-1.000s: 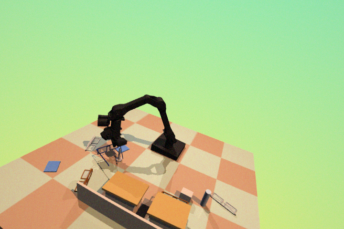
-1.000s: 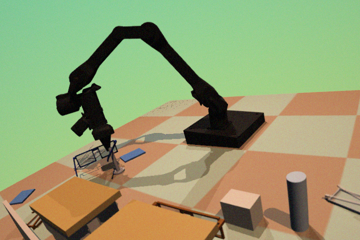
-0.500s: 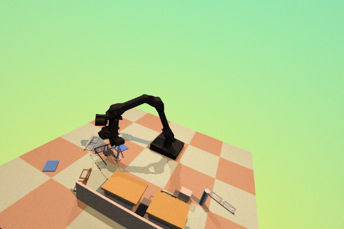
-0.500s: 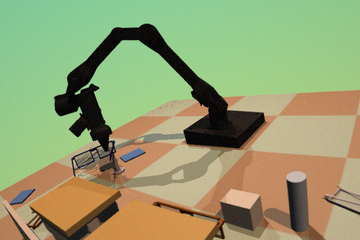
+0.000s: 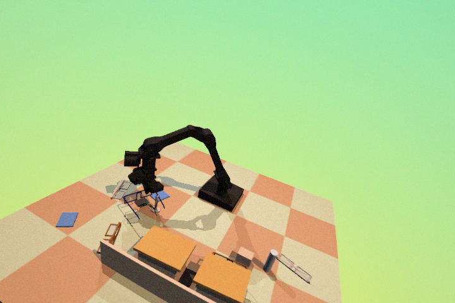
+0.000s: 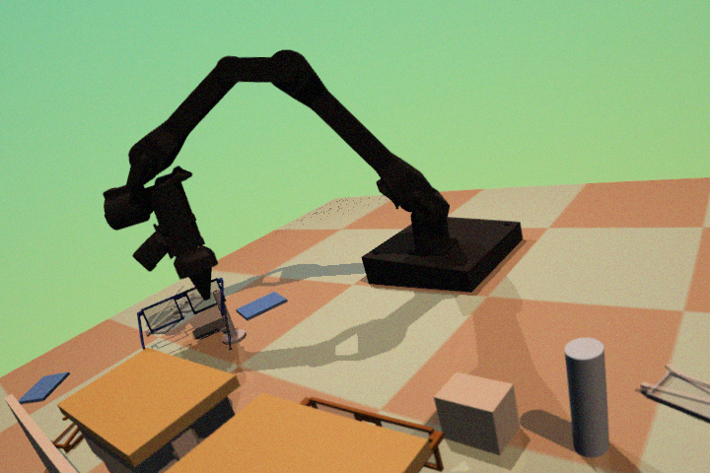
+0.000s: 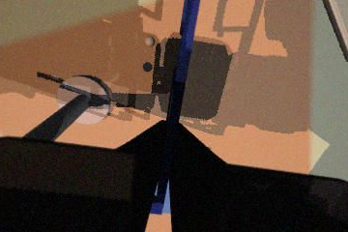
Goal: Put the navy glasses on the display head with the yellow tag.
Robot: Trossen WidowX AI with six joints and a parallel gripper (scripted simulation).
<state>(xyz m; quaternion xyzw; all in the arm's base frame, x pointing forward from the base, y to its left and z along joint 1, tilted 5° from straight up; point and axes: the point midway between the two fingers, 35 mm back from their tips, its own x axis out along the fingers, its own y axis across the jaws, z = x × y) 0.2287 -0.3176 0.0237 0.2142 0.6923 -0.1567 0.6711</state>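
My gripper tip is 2 cm short of the grey post stand, 7 cm to the right of it and 3 cm above it. Also, from my gripper tip: low wall 38 cm ahead, 34 cm to the left.
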